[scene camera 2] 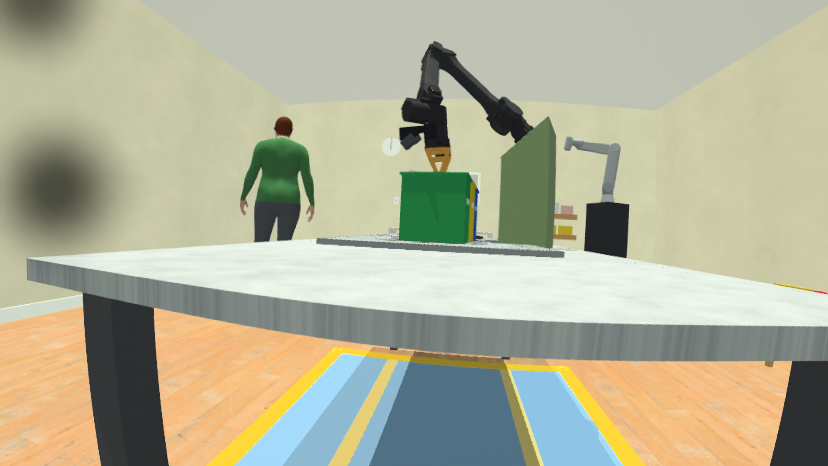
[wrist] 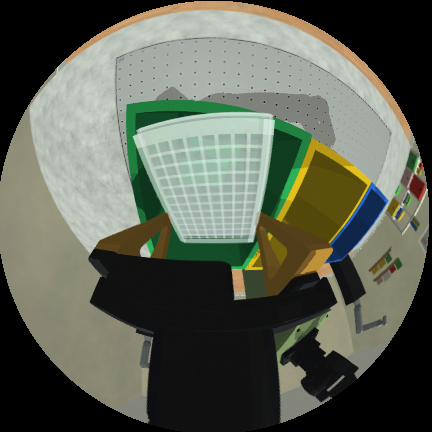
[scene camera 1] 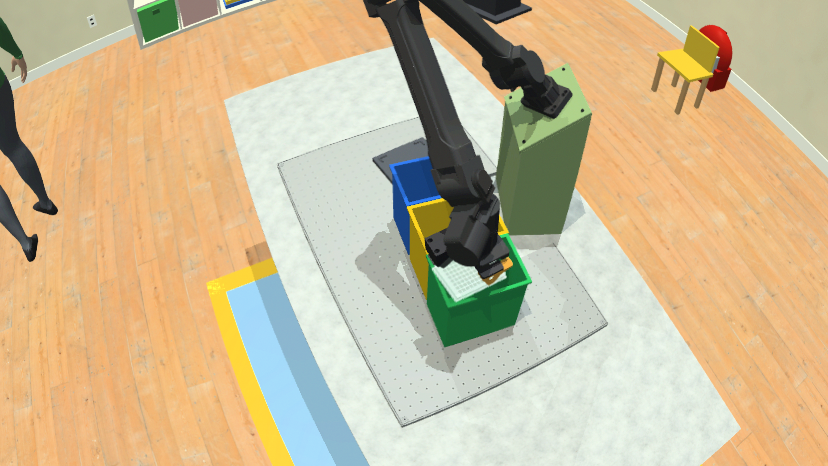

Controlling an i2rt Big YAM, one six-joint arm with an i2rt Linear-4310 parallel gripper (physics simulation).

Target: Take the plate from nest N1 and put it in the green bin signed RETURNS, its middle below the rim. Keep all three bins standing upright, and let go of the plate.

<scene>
In view: my gripper (scene camera 1: 480, 267), a green bin (scene camera 1: 497, 307), a gridded plate (scene camera 1: 460, 281) and a blue bin (scene camera 1: 413, 184).
The green bin shows as well in scene camera 2 (scene camera 2: 435, 206) and in the wrist view (wrist: 138, 114). The gridded plate also shows in the wrist view (wrist: 209, 170). The blue bin is seen too in the wrist view (wrist: 372, 203).
</scene>
